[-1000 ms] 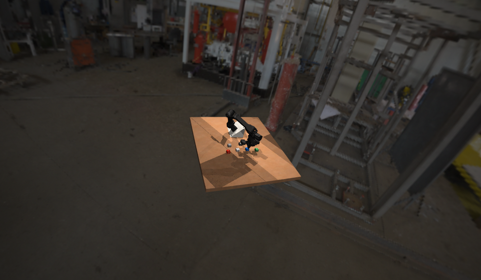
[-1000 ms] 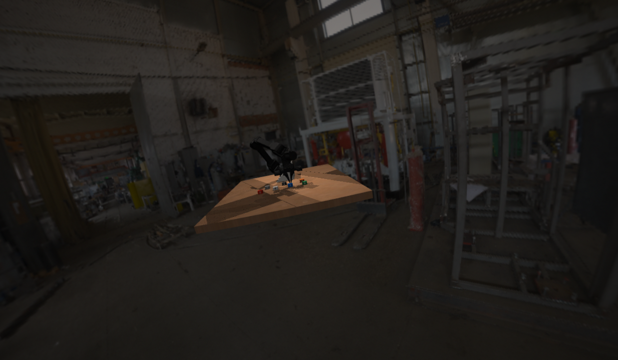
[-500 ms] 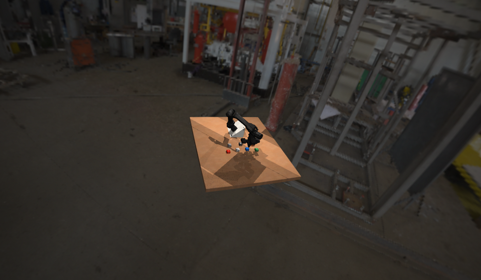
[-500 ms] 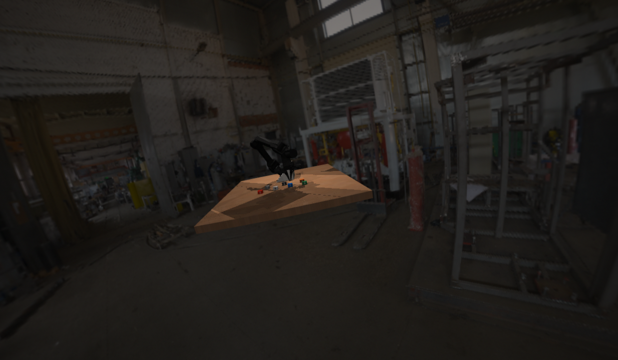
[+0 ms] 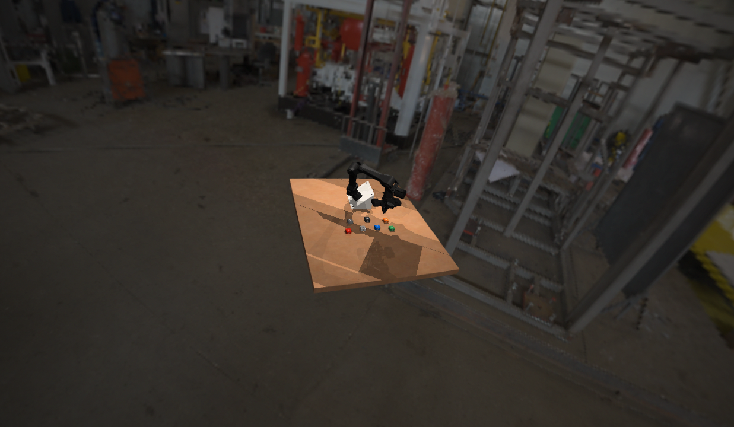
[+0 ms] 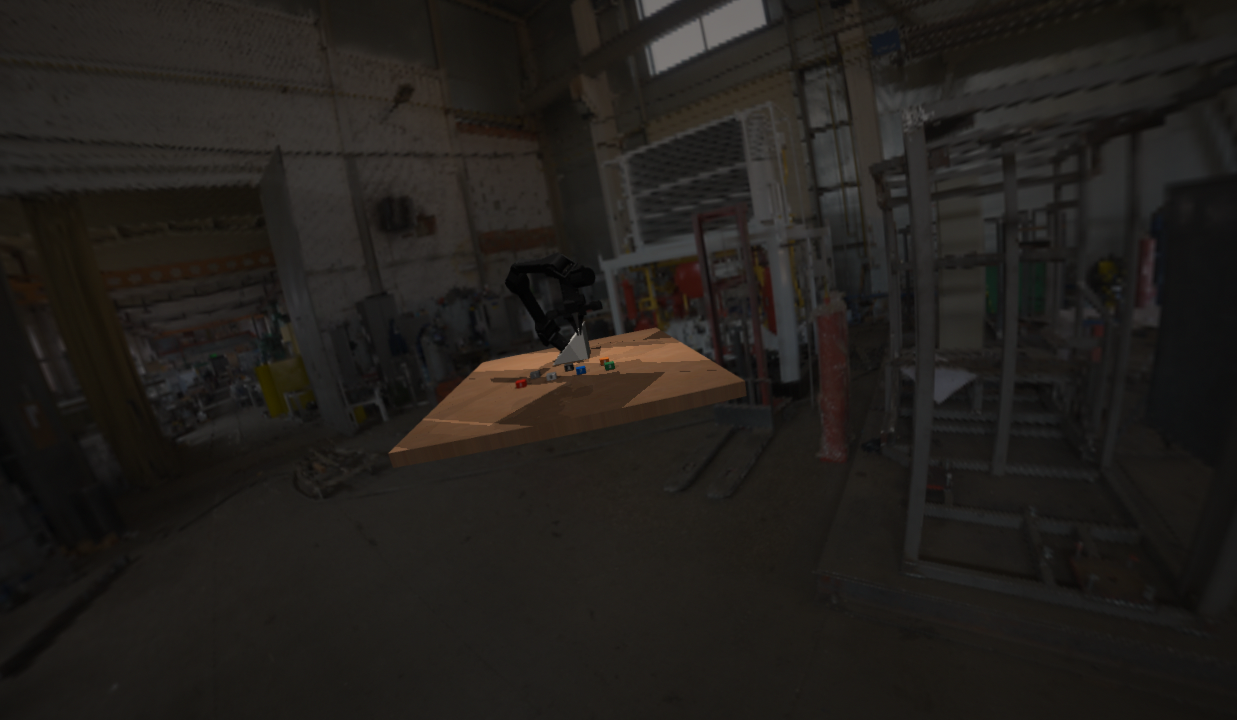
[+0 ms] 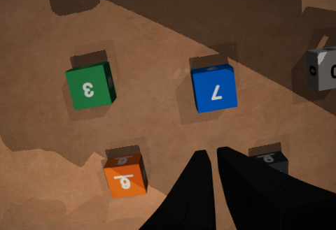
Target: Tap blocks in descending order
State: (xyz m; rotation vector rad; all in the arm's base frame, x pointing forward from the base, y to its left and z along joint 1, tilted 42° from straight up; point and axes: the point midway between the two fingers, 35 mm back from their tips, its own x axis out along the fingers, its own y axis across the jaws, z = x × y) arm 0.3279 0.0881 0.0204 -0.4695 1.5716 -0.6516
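My gripper tip is 7 cm past the orange block, 7 cm to the right of it and 12 cm above it. The rest, counted from my gripper tip: black block: 10 cm behind, 6 cm to the right, 12 cm below; green block: 2 cm ahead, 8 cm to the left, 12 cm below; blue block: 2 cm to the right, 12 cm below.
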